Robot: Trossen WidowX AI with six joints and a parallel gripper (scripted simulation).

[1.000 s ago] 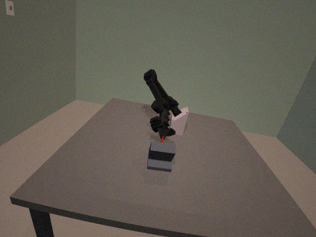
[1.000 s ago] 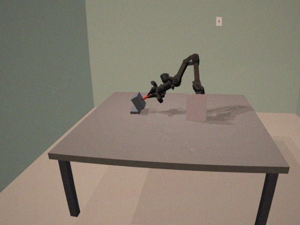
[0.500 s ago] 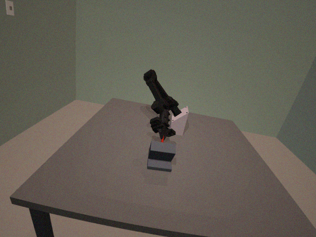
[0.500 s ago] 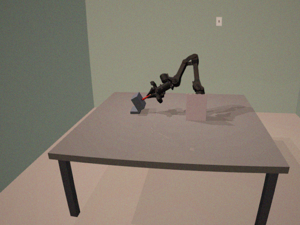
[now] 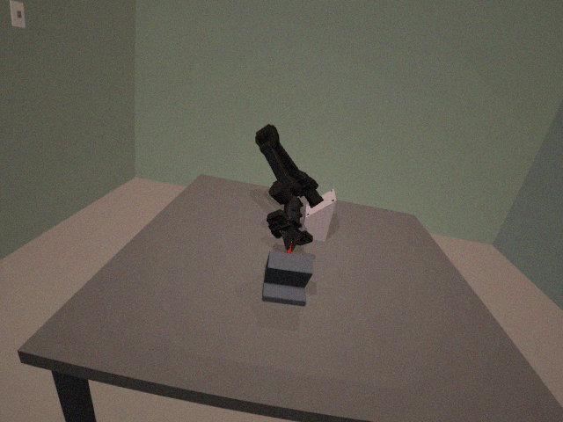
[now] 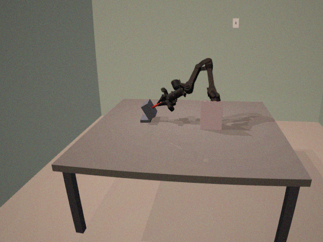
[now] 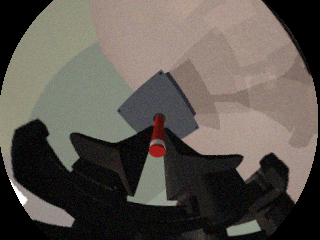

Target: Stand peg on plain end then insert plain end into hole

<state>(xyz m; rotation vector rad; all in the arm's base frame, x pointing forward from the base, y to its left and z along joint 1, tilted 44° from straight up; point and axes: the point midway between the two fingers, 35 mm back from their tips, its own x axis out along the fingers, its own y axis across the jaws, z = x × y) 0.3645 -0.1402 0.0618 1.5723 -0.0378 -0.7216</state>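
Right now my gripper tip is 6 cm short of the blue-grey sloped panel and 3 cm above it. Also, from my gripper tip: red peg (1 cm behind, 1 cm above).
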